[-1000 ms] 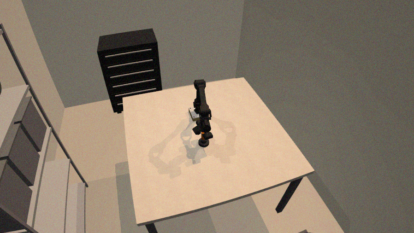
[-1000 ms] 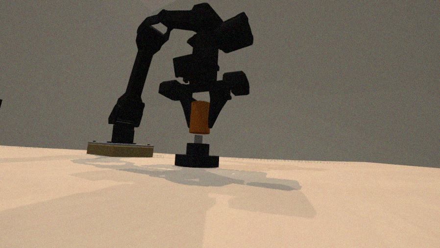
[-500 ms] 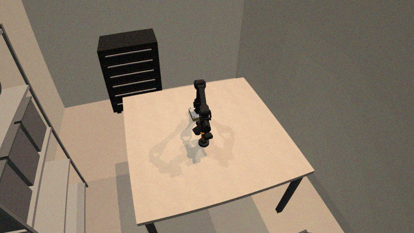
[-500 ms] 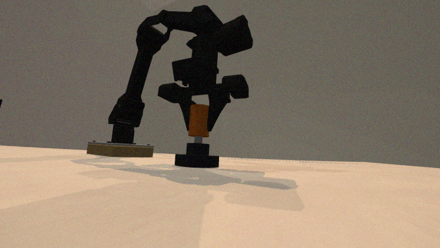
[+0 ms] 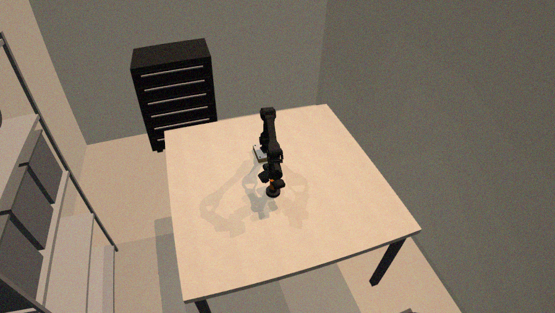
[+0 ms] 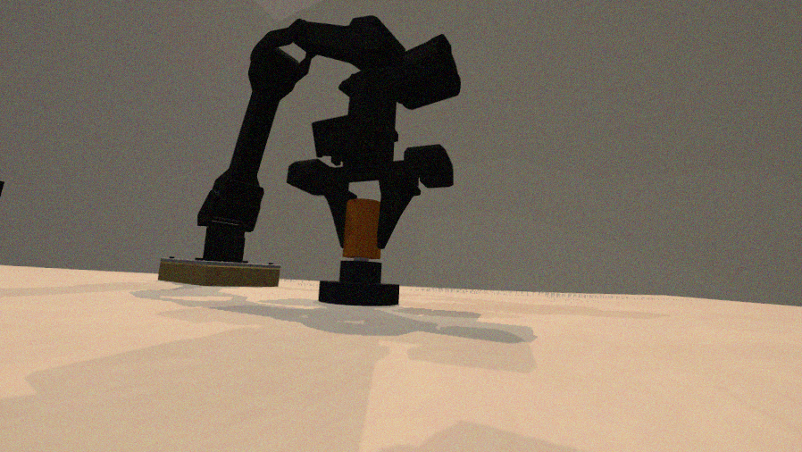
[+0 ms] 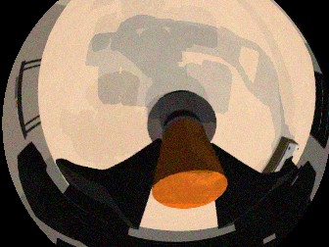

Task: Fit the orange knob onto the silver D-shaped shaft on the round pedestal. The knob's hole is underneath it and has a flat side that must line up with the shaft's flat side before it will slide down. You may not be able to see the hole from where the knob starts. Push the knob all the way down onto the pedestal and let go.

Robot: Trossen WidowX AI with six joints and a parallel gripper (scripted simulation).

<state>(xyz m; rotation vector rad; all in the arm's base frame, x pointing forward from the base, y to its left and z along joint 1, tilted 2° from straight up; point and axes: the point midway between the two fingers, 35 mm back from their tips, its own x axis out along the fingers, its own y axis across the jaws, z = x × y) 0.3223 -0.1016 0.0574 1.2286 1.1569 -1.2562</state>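
Now: gripper tip 30 mm above the black round pedestal. The rest, counted from my gripper tip: orange knob 30 mm above.
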